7 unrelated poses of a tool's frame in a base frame.
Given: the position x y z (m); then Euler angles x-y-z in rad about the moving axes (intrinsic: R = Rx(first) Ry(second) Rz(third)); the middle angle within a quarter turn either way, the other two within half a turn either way.
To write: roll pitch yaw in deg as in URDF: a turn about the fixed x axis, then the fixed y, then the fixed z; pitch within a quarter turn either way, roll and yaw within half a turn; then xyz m. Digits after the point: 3 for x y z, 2 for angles.
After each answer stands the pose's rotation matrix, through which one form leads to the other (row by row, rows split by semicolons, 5 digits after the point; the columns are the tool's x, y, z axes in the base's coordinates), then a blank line. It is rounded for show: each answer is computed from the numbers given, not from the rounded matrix.
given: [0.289, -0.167, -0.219, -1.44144, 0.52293, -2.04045]
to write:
[74.06, -65.98, 164.45, 0.289, -0.167, -0.219]
-0.39209 0.77255 0.49942; 0.10911 -0.50001 0.85912; 0.91343 0.39135 0.11176

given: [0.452, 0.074, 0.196, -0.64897, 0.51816, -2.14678]
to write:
[-0.15, -46.20, -133.13, 0.452, 0.074, 0.196]
-0.47316 0.72857 0.49528; -0.50513 -0.68497 0.52503; 0.72178 -0.00176 0.69212

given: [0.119, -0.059, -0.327, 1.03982, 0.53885, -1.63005]
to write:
[-35.54, 57.72, -95.46, 0.119, -0.059, -0.327]
-0.05083 0.85679 0.51315; -0.53169 0.41173 -0.74012; -0.84541 -0.31046 0.43462

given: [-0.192, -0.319, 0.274, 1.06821, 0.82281, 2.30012]
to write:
[-44.39, -62.71, -171.35, -0.192, -0.319, 0.274]
-0.45324 -0.50715 0.73306; -0.06892 -0.79998 -0.59605; 0.88872 -0.32067 0.32763

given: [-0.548, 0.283, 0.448, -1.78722, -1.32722, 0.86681]
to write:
[-96.24, 61.57, 70.86, -0.548, 0.283, 0.448]
0.15610 -0.18384 -0.97048; 0.44981 -0.86150 0.23555; -0.87937 -0.47331 -0.05179

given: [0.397, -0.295, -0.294, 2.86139, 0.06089, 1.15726]
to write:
[176.56, -16.07, -65.33, 0.397, -0.295, -0.294]
0.40111 -0.91401 0.06085; -0.87323 -0.40159 -0.27604; 0.27674 0.05758 -0.95922

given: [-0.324, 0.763, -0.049, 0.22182, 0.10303, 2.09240]
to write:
[-1.34, -13.93, 120.71, -0.324, 0.763, -0.049]
-0.49563 -0.86242 0.10285; 0.83450 -0.50568 -0.21884; 0.24074 -0.02264 0.97033

